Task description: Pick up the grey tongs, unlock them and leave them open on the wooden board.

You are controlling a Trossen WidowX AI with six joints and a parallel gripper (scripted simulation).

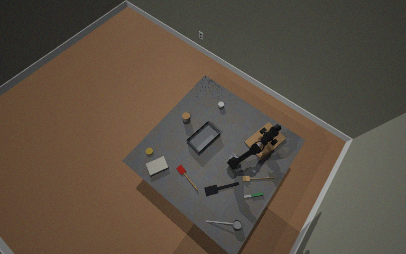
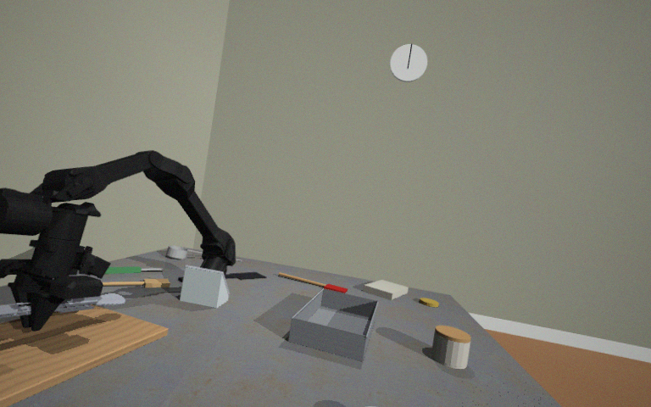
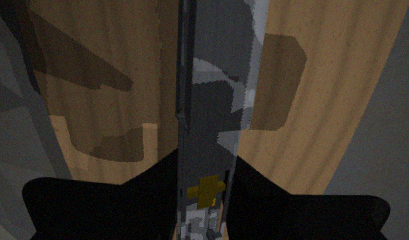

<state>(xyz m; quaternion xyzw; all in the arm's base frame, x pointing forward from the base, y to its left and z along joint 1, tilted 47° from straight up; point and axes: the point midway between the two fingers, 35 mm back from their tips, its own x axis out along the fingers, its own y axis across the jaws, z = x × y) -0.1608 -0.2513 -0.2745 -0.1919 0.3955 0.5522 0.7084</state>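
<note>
My gripper tip is now 4 cm below the yellow lock piece and 1 cm to the right of it. From my gripper tip the other things lie so: roasting tin (54 cm ahead, 32 cm to the left, 2 cm below); then wooden board (4 cm below); then black spatula (66 cm to the left, 16 cm ahead, 4 cm below).
</note>
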